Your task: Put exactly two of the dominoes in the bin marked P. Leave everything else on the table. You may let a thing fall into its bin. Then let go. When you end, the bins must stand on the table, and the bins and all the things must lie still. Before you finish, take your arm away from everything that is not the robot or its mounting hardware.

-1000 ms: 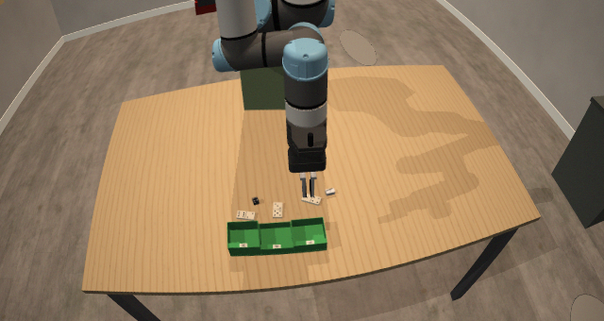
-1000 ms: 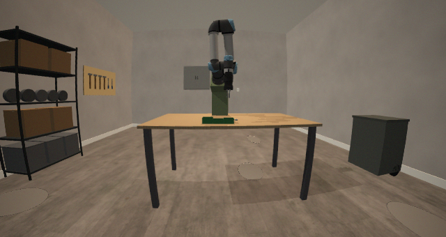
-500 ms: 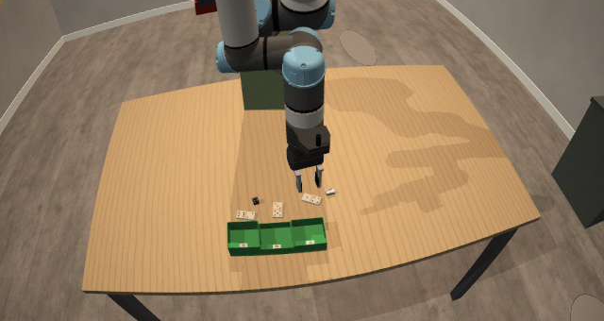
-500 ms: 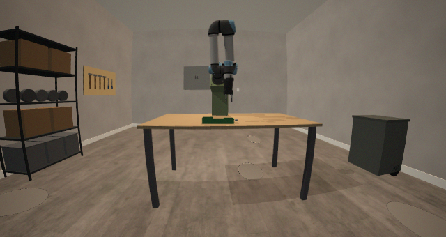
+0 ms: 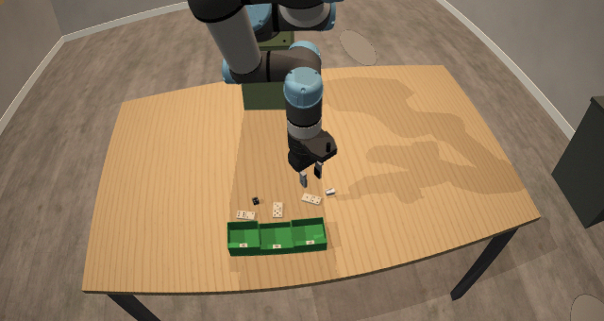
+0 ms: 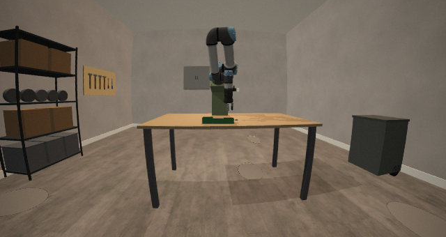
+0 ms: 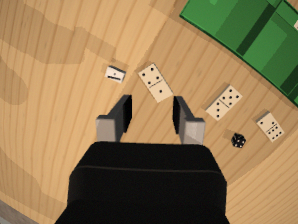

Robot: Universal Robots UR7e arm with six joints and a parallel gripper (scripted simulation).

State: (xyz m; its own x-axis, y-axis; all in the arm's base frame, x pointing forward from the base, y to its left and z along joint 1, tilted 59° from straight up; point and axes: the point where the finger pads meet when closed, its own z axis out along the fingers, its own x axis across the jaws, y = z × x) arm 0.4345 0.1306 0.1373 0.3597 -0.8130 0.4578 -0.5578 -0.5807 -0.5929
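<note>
The domino is 100 mm below my hand, 10 mm to the left of it and 10 mm behind it. Also, from my hand: grey piece: 100 mm below, 50 mm to the left, 30 mm behind; then bin marked P: 130 mm ahead, 100 mm to the right, 90 mm below.
</note>
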